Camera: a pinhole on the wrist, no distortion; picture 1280 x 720 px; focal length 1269.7 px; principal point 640.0 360.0 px. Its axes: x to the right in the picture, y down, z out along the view. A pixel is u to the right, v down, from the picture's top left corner.
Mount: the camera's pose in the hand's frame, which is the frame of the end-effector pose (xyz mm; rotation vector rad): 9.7 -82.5 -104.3 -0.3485 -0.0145 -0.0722
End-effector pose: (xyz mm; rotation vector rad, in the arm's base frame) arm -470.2 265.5 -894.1 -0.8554 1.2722 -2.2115
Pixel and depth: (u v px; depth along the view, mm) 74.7 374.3 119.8
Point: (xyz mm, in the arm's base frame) -437.5 307.1 -872.2
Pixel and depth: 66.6 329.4 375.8
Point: -178.9 197.3 -888.9
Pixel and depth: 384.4 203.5 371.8
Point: -239.2 151.5 -820.8
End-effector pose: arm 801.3 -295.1 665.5 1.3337 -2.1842 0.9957
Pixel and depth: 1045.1 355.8 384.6
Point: 713.3 -556.2 561.0
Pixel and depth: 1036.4 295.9 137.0
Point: 817.8 -360.2 696.6
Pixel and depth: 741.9 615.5 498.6
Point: 627.5 -521.9 414.0
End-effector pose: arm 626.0 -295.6 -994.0 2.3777 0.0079 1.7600
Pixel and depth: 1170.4 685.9 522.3
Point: 1003.8 -522.0 -836.7
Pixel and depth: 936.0 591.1 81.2
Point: 608.3 -246.1 -963.2
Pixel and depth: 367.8 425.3 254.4
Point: 733.0 -339.1 -1069.1
